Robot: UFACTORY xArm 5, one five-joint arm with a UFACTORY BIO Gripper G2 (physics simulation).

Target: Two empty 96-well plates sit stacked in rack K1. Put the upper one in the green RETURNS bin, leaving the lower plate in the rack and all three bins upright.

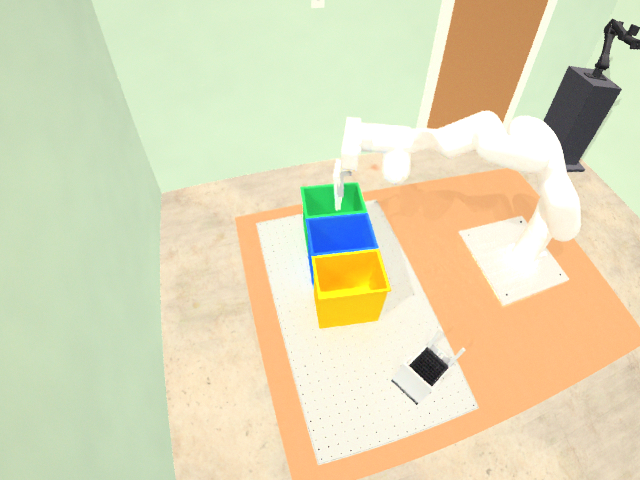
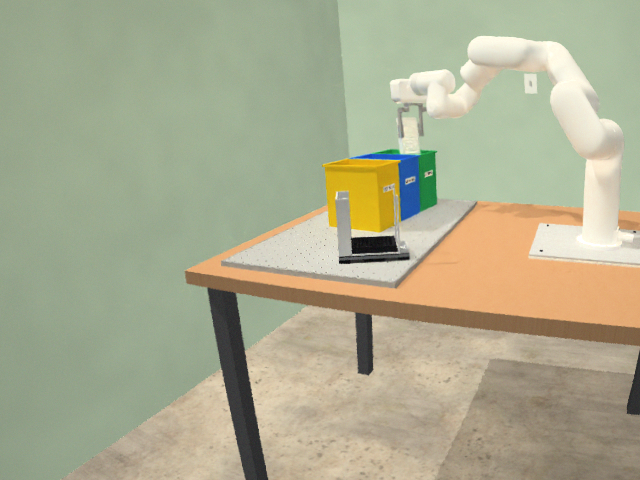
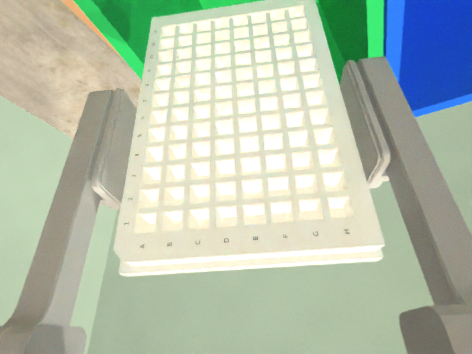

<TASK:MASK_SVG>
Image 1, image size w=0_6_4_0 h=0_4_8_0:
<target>my gripper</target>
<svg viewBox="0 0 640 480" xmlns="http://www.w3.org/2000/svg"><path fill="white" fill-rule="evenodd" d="M361 118L347 117L341 151L342 170L340 171L340 183L337 183L337 195L339 198L344 196L344 176L352 176L352 171L357 170L358 155L361 154L363 125Z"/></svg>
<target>green bin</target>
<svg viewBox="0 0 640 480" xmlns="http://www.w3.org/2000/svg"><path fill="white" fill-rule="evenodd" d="M358 182L344 183L344 196L341 201L341 209L338 211L335 210L334 184L300 187L307 252L308 233L305 219L367 213Z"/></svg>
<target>blue bin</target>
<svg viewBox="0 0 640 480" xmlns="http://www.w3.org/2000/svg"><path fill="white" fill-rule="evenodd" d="M368 213L305 219L308 233L308 259L313 289L314 270L312 256L378 249Z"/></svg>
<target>yellow bin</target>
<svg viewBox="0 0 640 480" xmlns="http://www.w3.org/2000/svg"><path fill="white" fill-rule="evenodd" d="M379 249L312 256L314 297L320 329L378 321L387 292L391 292Z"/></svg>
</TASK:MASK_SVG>
